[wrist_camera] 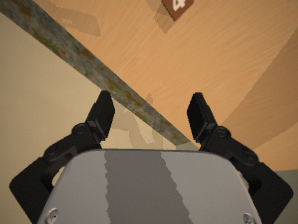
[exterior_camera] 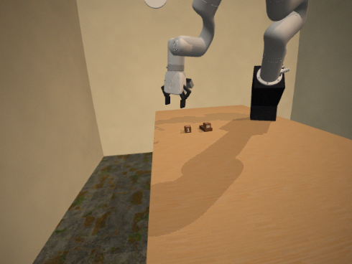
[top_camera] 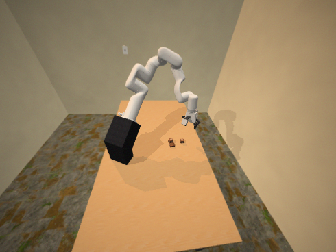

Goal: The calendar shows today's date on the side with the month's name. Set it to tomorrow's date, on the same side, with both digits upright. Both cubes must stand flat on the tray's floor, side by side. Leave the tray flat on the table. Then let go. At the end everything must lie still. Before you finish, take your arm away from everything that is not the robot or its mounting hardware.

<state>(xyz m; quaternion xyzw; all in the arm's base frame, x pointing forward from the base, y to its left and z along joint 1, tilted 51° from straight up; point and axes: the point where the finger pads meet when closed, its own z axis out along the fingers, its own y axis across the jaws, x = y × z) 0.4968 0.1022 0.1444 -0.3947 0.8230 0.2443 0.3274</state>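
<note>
My hand is 140 mm above the brown digit cube, 60 mm to the left of it and 50 mm past it.
</note>
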